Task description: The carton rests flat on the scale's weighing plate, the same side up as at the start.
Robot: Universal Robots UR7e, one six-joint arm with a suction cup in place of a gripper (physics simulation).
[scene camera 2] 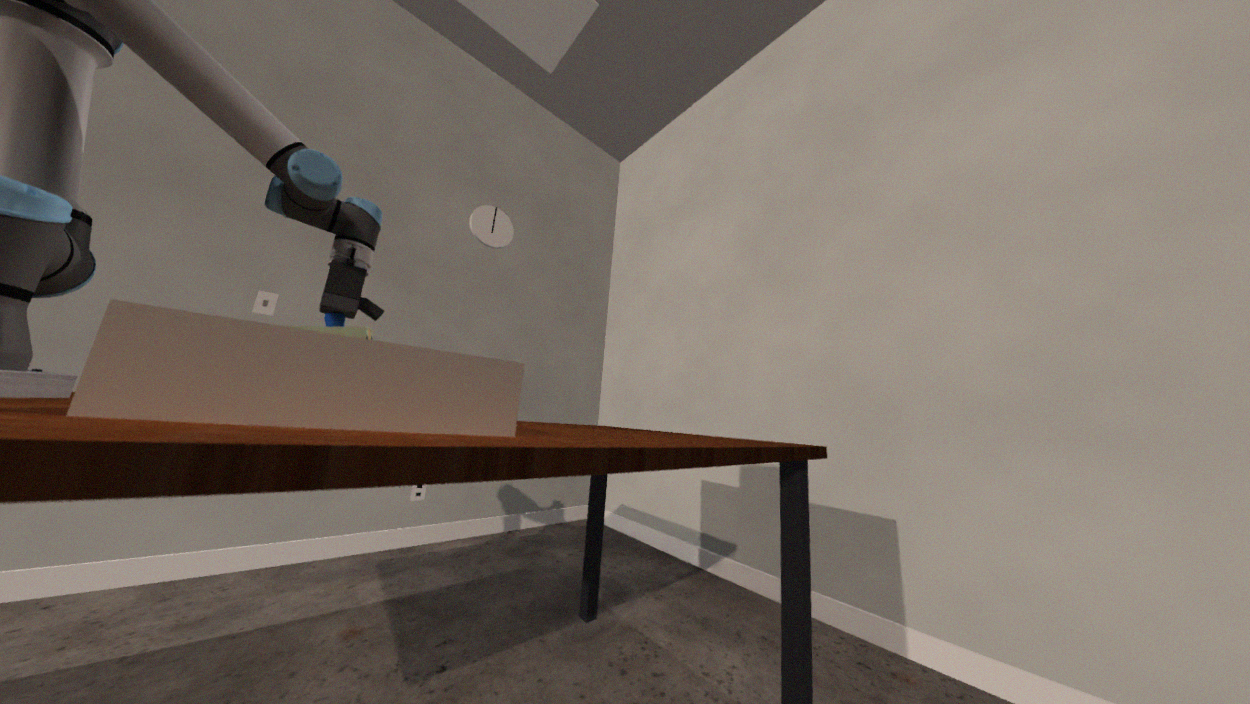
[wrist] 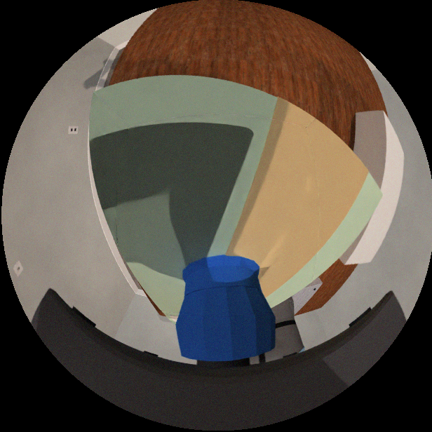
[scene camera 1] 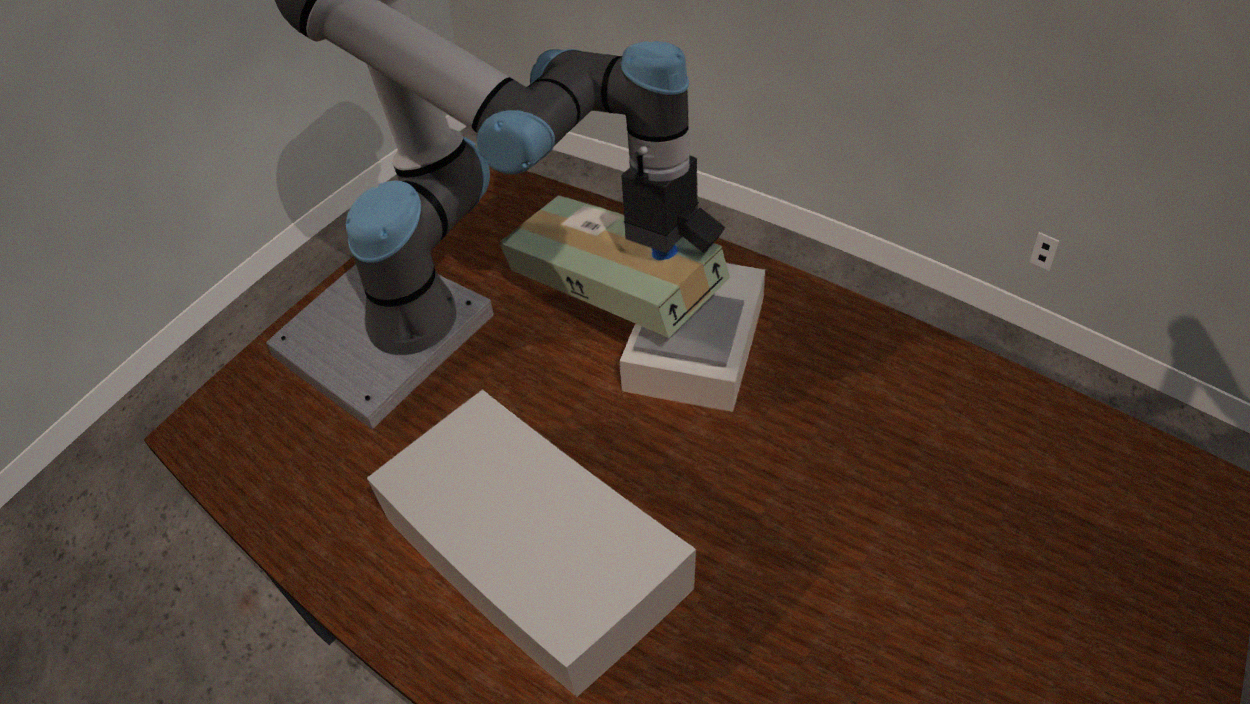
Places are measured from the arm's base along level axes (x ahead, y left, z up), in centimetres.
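Pixels of known places: hand, tool point: (scene camera 1: 663, 257); arm's base, link origin: (scene camera 1: 411, 320).
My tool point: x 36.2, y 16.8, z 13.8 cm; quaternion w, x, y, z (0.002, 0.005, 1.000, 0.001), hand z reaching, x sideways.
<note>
For each thing: its top centre in the pictures, then the offset to it from my tool point. Level surfaces: height alone.
- scale's grey weighing plate, top centre: (scene camera 1: 691, 322) dx +4.5, dy -0.6, dz -9.3 cm
- white scale body, top centre: (scene camera 1: 697, 303) dx +3.5, dy +3.3, dz -9.3 cm
- large pale block, top centre: (scene camera 1: 517, 515) (scene camera 2: 372, 350) dx +4.0, dy -39.7, dz -7.3 cm
- wooden table, surface height: dz -17.1 cm
The green carton (scene camera 1: 594, 266) (scene camera 2: 349, 332) (wrist: 310, 165) with a tan tape band hangs from my suction cup (scene camera 1: 664, 251) (scene camera 2: 334, 320) (wrist: 221, 270), which is on its top face near one end. The label faces up and the side arrows point up. In scene camera 1 that end is over the back left part of the scale's grey weighing plate (scene camera 1: 712, 336); the other end reaches past the white scale body (scene camera 1: 673, 380), over the table. Whether the underside touches the plate I cannot tell. The scale does not show in scene camera 2 or the wrist view.
A large pale block (scene camera 1: 533, 524) (scene camera 2: 297, 367) (wrist: 395, 175) lies on the wooden table (scene camera 1: 918, 489) in front of the scale and hides most of the carton in scene camera 2. The arm's grey base plate (scene camera 1: 323, 349) is left of the scale. Walls stand behind the table.
</note>
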